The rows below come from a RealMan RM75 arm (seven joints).
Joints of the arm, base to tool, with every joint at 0 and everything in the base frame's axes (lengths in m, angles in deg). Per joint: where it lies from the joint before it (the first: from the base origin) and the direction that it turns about. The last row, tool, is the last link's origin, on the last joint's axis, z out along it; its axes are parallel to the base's.
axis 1: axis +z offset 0 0 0.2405
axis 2: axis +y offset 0 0 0
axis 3: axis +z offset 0 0 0.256
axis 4: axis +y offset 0 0 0
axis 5: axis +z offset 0 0 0.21
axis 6: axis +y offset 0 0 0
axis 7: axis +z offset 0 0 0.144
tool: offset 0 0 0
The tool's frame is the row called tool.
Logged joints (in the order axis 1, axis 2, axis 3, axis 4, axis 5, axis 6, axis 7), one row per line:
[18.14, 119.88, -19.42, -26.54, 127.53, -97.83, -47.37]
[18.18, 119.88, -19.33, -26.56, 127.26, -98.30, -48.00]
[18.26, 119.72, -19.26, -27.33, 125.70, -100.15, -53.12]
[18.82, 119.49, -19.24, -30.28, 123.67, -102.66, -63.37]
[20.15, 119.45, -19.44, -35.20, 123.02, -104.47, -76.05]
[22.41, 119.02, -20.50, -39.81, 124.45, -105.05, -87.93]
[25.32, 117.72, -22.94, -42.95, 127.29, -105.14, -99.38]
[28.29, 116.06, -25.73, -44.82, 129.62, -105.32, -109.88]
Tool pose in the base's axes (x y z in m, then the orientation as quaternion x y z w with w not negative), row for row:
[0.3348, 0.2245, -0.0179, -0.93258, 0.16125, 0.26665, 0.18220]
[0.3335, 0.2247, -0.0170, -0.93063, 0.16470, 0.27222, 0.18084]
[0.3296, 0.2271, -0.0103, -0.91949, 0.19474, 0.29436, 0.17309]
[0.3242, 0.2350, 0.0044, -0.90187, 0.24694, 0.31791, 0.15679]
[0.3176, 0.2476, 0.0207, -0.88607, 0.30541, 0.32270, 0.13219]
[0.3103, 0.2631, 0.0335, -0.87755, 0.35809, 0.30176, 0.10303]
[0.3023, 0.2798, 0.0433, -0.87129, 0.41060, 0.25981, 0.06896]
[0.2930, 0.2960, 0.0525, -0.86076, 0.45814, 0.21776, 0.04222]
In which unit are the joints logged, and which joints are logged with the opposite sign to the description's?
The joints are logged in degrees. Opposite sign: axis 5, axis 7.
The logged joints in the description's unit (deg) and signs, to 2 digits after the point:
[18.14, 119.88, -19.42, -26.54, -127.53, -97.83, 47.37]
[18.18, 119.88, -19.33, -26.56, -127.26, -98.30, 48.00]
[18.26, 119.72, -19.26, -27.33, -125.70, -100.15, 53.12]
[18.82, 119.49, -19.24, -30.28, -123.67, -102.66, 63.37]
[20.15, 119.45, -19.44, -35.20, -123.02, -104.47, 76.05]
[22.41, 119.02, -20.50, -39.81, -124.45, -105.05, 87.93]
[25.32, 117.72, -22.94, -42.95, -127.29, -105.14, 99.38]
[28.29, 116.06, -25.73, -44.82, -129.62, -105.32, 109.88]

